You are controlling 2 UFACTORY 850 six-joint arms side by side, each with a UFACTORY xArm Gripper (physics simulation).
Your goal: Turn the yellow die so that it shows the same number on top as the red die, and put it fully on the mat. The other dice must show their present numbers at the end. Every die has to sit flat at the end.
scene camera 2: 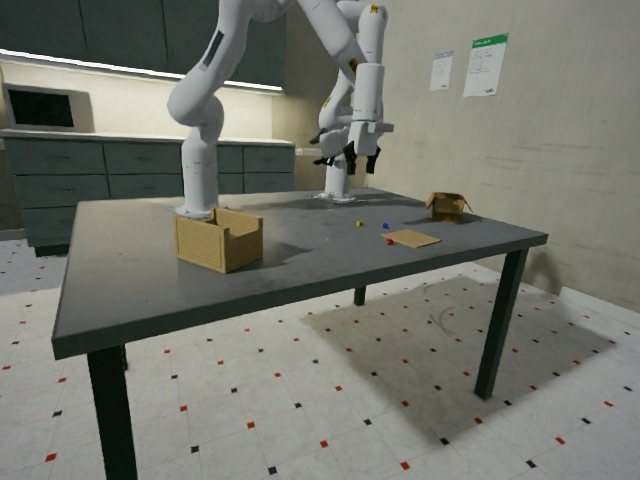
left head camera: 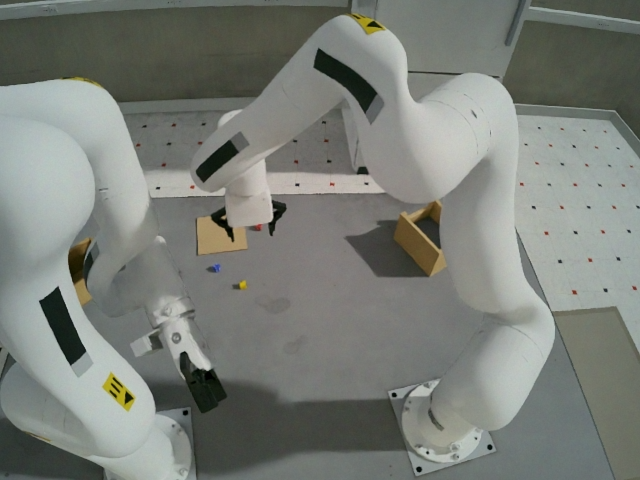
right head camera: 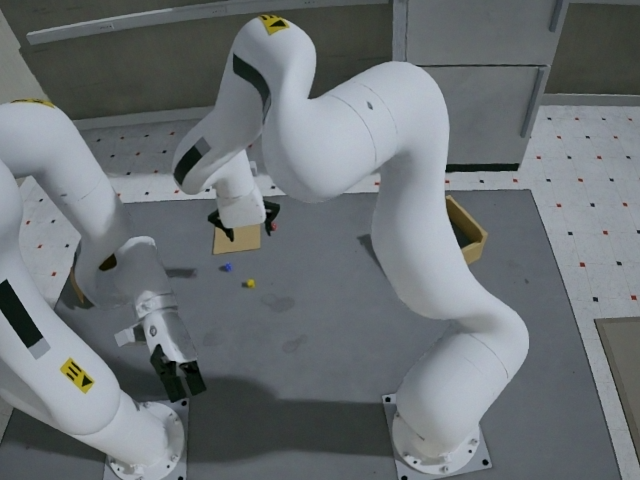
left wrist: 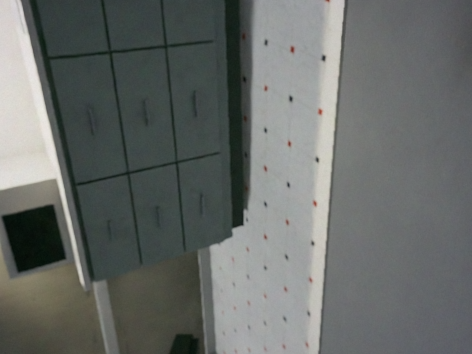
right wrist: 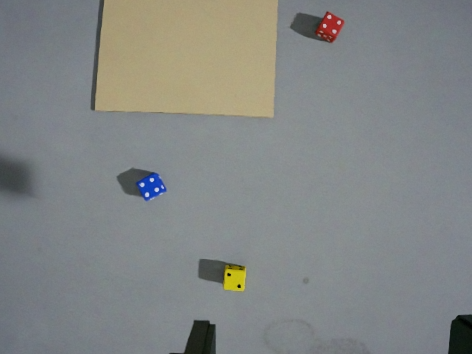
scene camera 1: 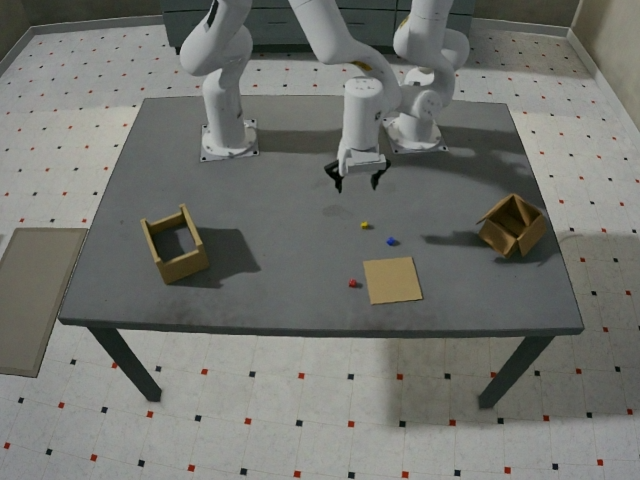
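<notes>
The yellow die (left head camera: 242, 284) (scene camera 1: 364, 225) (right wrist: 235, 280) sits flat on the table, showing two on top. The blue die (left head camera: 216, 267) (scene camera 1: 390, 241) (right wrist: 151, 187) sits flat between it and the tan mat (left head camera: 206, 242) (scene camera 1: 392, 281) (right wrist: 187, 57), showing four. The red die (scene camera 1: 352, 283) (scene camera 2: 389, 241) (right wrist: 330, 26) sits flat beside the mat, showing four. My right gripper (left head camera: 252, 237) (scene camera 1: 357, 190) (right wrist: 332, 335) is open and empty, pointing down high above the table. My left gripper (right head camera: 188, 394) (scene camera 2: 314, 151) is open and empty, near its own arm's base, away from the dice.
A wooden open-topped box (scene camera 1: 186, 267) (scene camera 2: 201, 242) stands at the left of the table in scene camera 1. A cardboard box (scene camera 1: 532, 235) (scene camera 2: 447, 209) with open flaps stands at the right there. The right arm reaches across above the table in both head views.
</notes>
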